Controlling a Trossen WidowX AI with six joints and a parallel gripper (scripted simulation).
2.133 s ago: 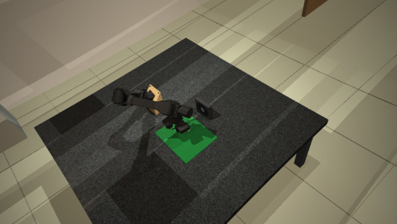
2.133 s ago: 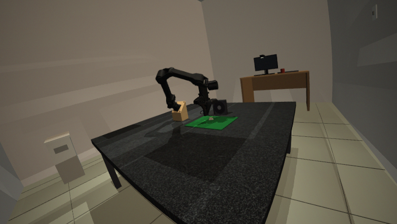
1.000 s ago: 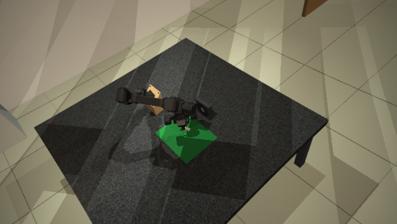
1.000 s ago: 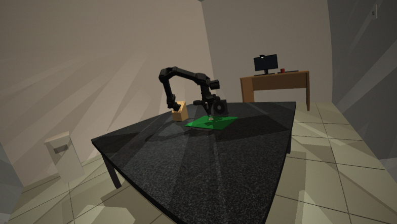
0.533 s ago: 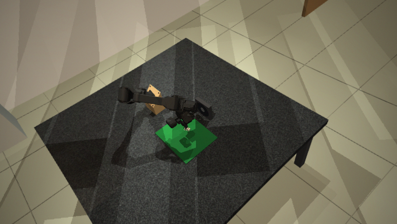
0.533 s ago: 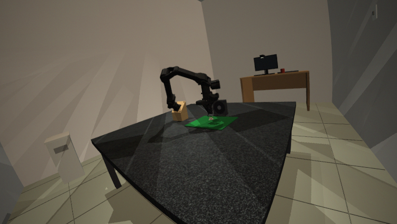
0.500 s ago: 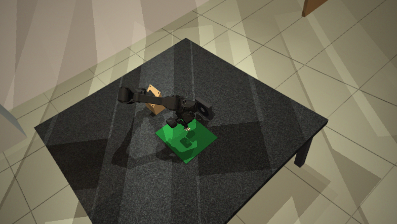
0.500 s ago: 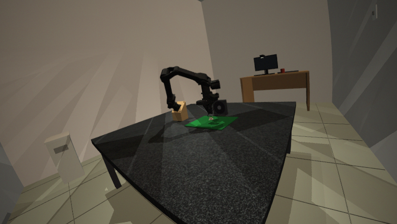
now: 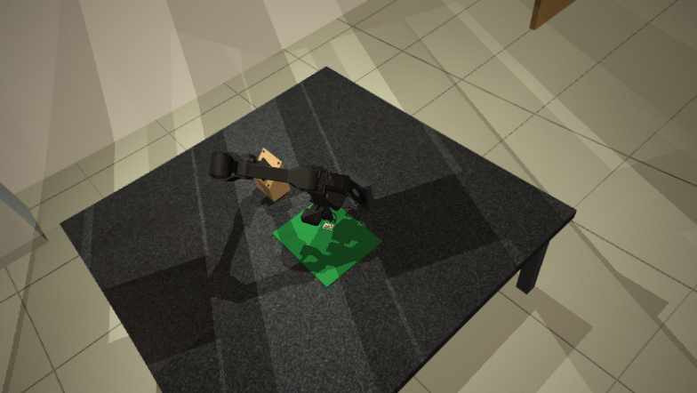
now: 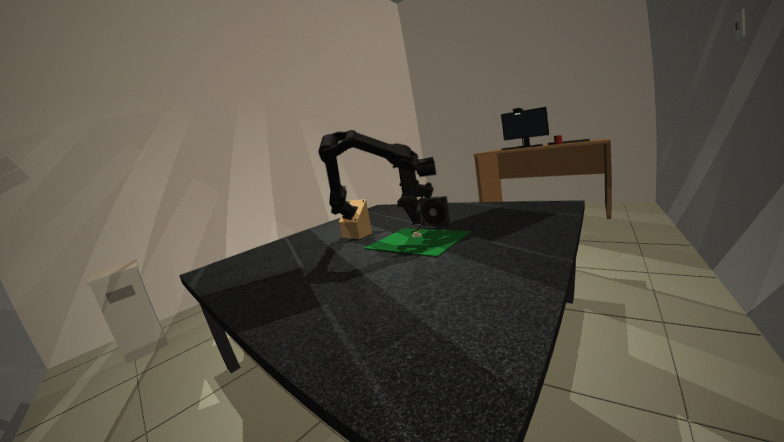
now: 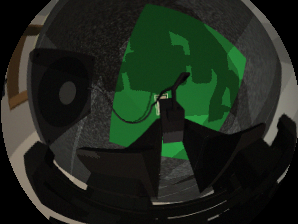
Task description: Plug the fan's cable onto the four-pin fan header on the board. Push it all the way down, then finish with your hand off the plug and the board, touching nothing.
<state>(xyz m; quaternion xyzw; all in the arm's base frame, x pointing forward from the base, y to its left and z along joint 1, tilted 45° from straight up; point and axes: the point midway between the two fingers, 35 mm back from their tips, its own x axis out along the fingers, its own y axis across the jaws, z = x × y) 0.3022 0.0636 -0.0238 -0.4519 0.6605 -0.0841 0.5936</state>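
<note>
Right now the green board is 8 cm below my gripper tip, 3 cm to the right of it and 3 cm ahead of it. Round my gripper tip: dark fan plug 1 cm ahead, 1 cm above; black fan 15 cm to the left, 2 cm behind.
</note>
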